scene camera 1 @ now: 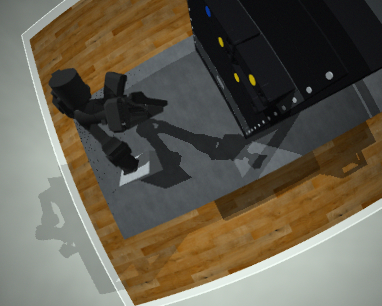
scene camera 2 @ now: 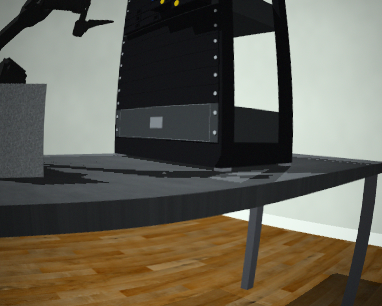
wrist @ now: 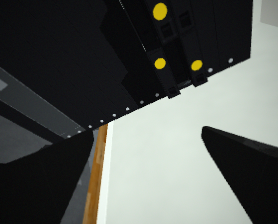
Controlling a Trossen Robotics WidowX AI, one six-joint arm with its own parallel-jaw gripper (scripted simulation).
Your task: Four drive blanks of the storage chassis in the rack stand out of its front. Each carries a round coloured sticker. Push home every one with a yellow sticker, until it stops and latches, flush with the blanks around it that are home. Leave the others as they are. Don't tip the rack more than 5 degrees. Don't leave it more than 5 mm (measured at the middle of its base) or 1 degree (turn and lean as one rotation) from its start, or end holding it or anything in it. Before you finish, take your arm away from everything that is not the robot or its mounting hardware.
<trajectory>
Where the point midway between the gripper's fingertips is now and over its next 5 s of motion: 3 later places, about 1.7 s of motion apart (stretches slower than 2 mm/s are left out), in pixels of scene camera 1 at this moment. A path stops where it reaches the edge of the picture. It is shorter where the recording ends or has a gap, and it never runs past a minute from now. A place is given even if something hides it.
The gripper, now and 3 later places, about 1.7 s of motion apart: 165,105; 153,99; 190,53; 222,93
</trajectory>
